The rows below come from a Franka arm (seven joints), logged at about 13 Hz.
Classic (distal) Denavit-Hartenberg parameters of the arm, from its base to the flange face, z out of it. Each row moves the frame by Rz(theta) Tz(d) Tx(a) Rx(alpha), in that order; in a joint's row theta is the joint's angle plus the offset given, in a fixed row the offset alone. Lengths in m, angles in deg.
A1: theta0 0, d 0.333, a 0, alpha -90
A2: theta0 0, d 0, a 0, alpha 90
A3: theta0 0, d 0.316, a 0.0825, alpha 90
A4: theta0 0, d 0, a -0.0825, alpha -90
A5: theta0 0, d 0.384, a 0, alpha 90
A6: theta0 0, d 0, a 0.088, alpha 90
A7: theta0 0, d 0.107, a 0, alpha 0
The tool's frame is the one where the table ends.
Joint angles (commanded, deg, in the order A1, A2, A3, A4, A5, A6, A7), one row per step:
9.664 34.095 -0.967 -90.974 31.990 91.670 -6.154
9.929 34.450 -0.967 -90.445 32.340 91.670 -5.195
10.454 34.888 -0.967 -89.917 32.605 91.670 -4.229
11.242 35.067 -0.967 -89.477 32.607 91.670 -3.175
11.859 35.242 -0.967 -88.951 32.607 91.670 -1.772
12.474 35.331 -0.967 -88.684 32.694 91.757 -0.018
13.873 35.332 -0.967 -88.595 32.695 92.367 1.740
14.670 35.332 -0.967 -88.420 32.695 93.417 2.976
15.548 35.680 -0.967 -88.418 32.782 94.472 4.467
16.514 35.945 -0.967 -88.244 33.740 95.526 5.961
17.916 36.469 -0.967 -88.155 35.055 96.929 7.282
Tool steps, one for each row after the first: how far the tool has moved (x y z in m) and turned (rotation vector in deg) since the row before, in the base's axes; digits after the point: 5 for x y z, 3 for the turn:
0.00154 0.00378 -0.00008 -0.210 0.299 -0.616
0.00065 0.00644 -0.00108 -0.296 0.377 -0.311
-0.00040 0.00885 0.00099 -0.525 0.211 0.038
0.00039 0.00711 0.00162 -0.698 0.269 -0.383
-0.00057 0.00697 0.00090 -0.860 0.522 -0.730
-0.00282 0.01490 0.00067 -1.006 0.120 -0.140
0.00048 0.00840 0.00136 -0.725 -0.590 -0.568
-0.00106 0.00911 -0.00366 -0.898 0.026 -0.739
-0.00060 0.01163 -0.00084 -0.123 -0.028 -1.151
-0.00245 0.01644 -0.00402 0.132 0.034 -0.965

